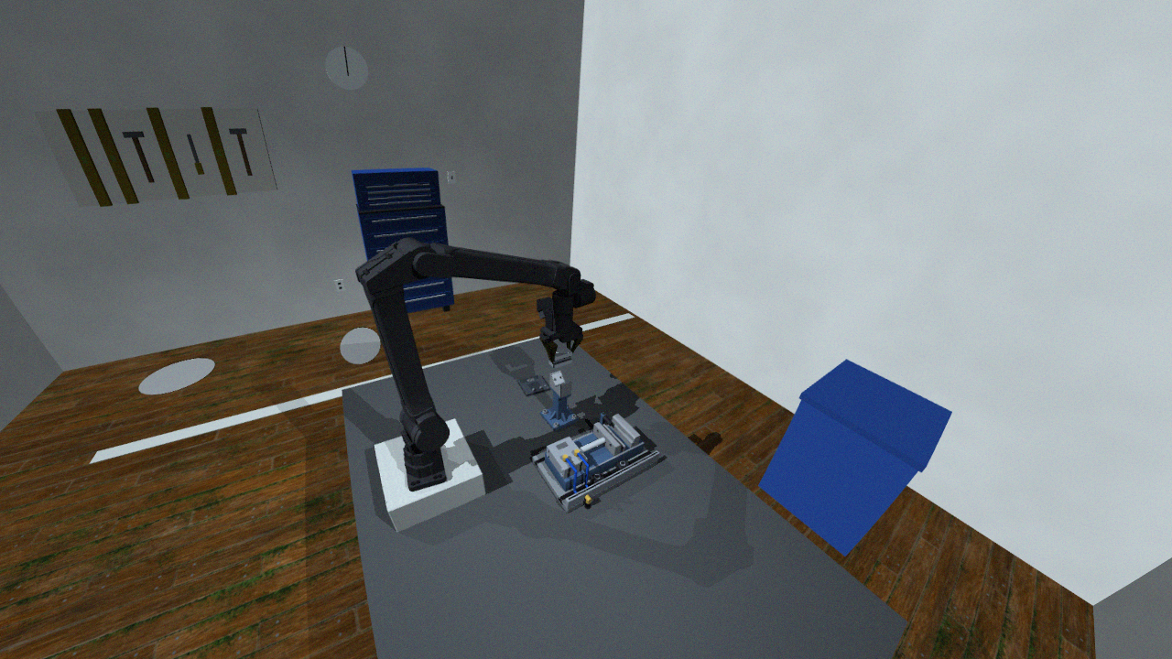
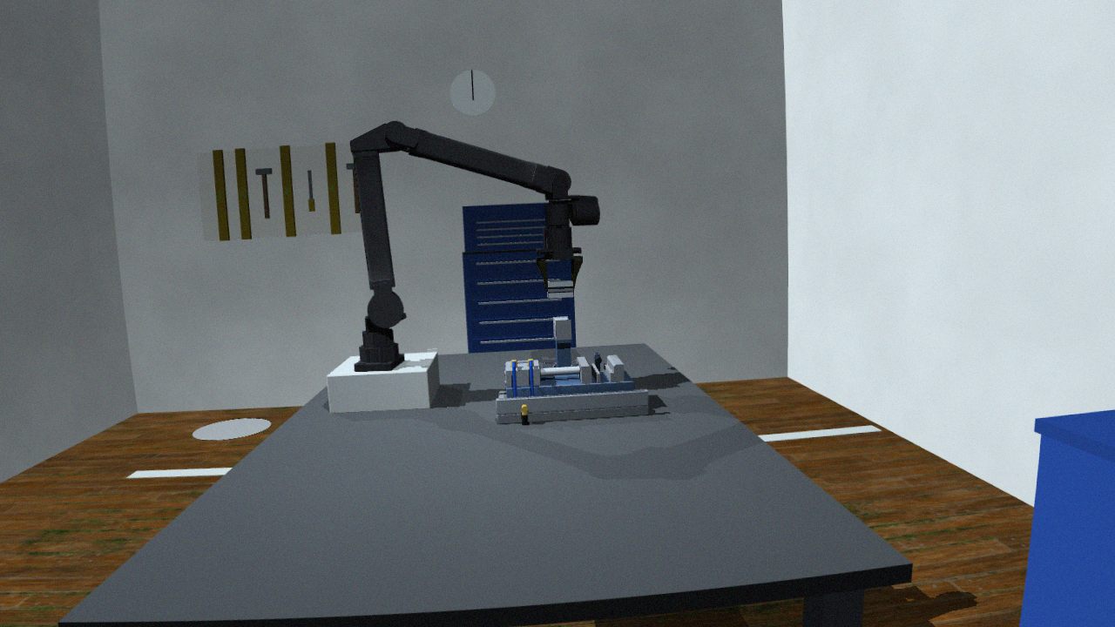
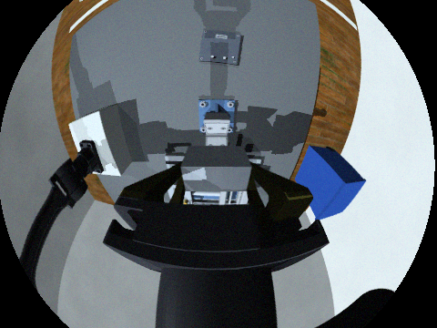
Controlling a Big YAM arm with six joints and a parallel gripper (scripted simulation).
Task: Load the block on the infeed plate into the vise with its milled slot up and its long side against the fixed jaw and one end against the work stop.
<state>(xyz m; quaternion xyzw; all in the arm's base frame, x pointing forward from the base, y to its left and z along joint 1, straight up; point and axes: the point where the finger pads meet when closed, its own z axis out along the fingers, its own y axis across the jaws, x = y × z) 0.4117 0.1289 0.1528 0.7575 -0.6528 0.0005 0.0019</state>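
My hand is 10 mm to the left of the part and 10 mm above it. Round my hand: air cylinder (70 mm behind, 220 mm to the right, 160 mm below); then vise (20 mm ahead, 210 mm to the right, 200 mm below).
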